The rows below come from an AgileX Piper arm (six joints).
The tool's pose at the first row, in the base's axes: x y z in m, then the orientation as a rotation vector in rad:
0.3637 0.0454 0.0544 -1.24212 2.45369 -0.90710
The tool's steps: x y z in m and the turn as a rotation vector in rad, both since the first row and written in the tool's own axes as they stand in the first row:
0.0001 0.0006 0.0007 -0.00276 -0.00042 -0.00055
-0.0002 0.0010 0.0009 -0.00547 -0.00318 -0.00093
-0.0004 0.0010 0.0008 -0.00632 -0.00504 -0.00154
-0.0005 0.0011 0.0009 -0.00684 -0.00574 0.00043
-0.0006 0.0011 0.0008 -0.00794 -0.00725 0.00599
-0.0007 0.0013 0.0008 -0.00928 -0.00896 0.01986
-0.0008 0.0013 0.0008 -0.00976 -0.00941 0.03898
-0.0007 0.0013 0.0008 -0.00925 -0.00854 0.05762
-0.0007 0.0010 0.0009 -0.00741 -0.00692 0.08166
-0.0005 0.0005 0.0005 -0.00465 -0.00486 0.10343
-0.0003 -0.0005 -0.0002 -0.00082 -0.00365 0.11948
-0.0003 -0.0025 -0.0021 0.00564 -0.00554 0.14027
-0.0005 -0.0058 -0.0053 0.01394 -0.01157 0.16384
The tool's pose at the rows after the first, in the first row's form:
0.3636 0.0453 0.0535 -1.24383 2.45522 -0.90381
0.3636 0.0456 0.0531 -1.24566 2.45497 -0.89856
0.3637 0.0458 0.0531 -1.24703 2.45393 -0.89621
0.3637 0.0459 0.0530 -1.24468 2.45457 -0.89453
0.3637 0.0460 0.0531 -1.23784 2.45646 -0.89060
0.3637 0.0462 0.0529 -1.22000 2.46161 -0.88408
0.3637 0.0463 0.0529 -1.19465 2.46897 -0.87816
0.3637 0.0462 0.0529 -1.16940 2.47620 -0.87450
0.3639 0.0460 0.0530 -1.13635 2.48471 -0.87143
0.3639 0.0458 0.0537 -1.10596 2.49175 -0.87027
0.3641 0.0455 0.0549 -1.08304 2.49517 -0.87108
0.3645 0.0454 0.0576 -1.05360 2.49558 -0.87088
0.3652 0.0454 0.0621 -1.02080 2.49204 -0.86844

